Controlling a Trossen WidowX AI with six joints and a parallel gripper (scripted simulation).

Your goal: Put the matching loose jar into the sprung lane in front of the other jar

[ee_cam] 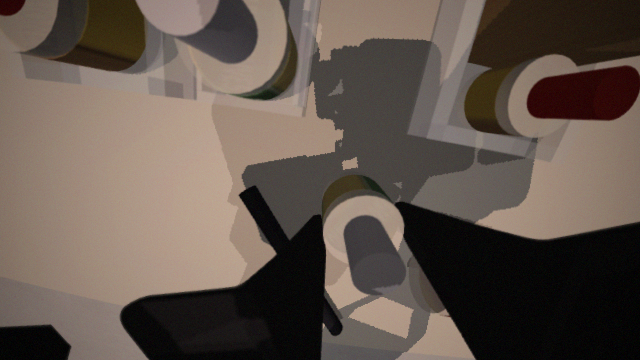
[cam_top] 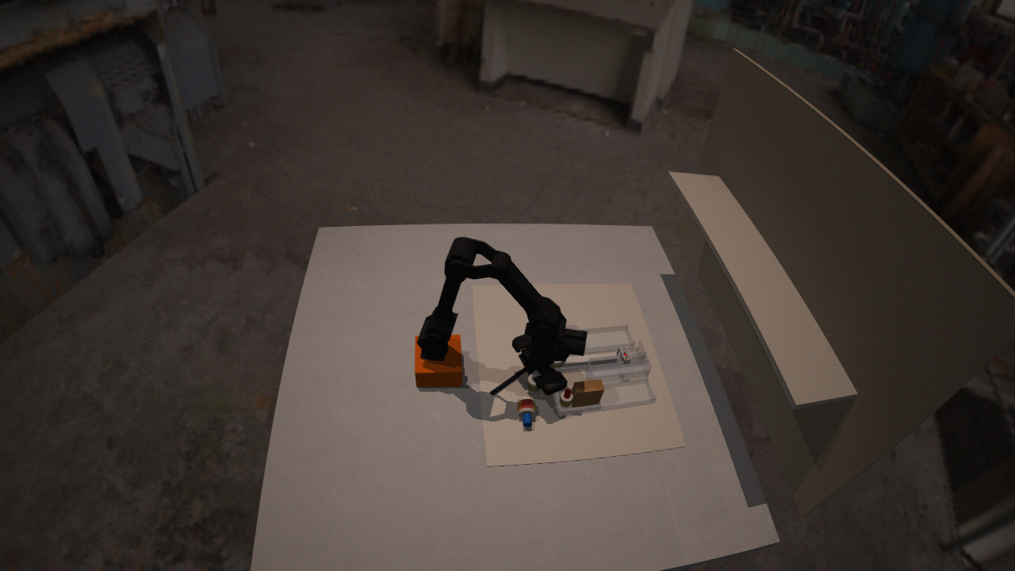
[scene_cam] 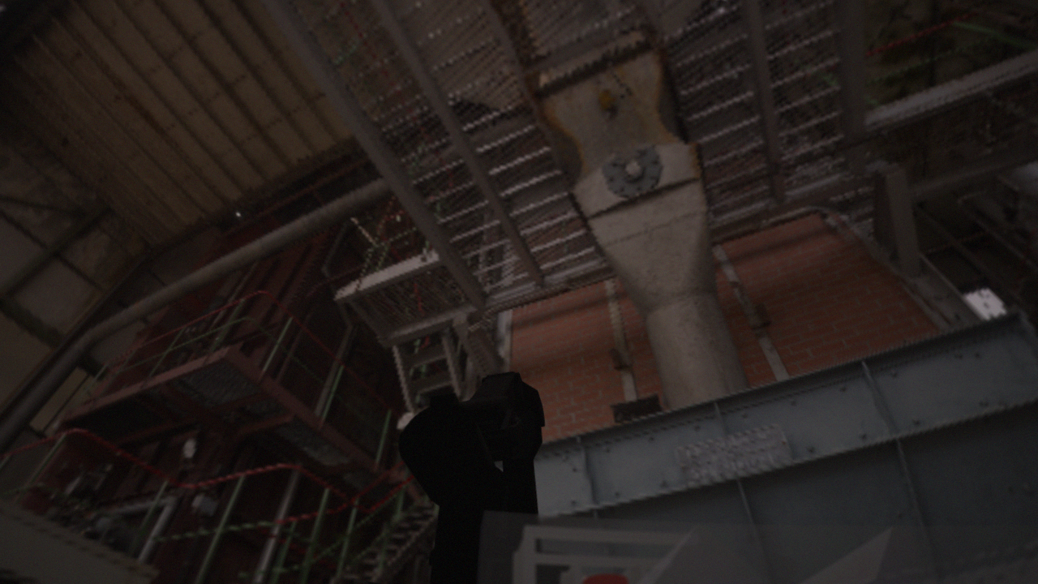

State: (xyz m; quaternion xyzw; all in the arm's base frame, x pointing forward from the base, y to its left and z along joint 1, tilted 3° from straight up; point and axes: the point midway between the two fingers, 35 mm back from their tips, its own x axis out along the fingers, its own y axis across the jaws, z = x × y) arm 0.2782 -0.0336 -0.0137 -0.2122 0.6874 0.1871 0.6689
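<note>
The black rod is 7 cm behind my gripper tip, 1 cm to the left of it and 2 cm below it. Also, from my gripper tip: grey cylinder 9 cm ahead, 17 cm to the left; then pusher plate 17 cm ahead, 8 cm to the left, 2 cm above; then brown box 14 cm ahead, 3 cm to the right, 1 cm above.
</note>
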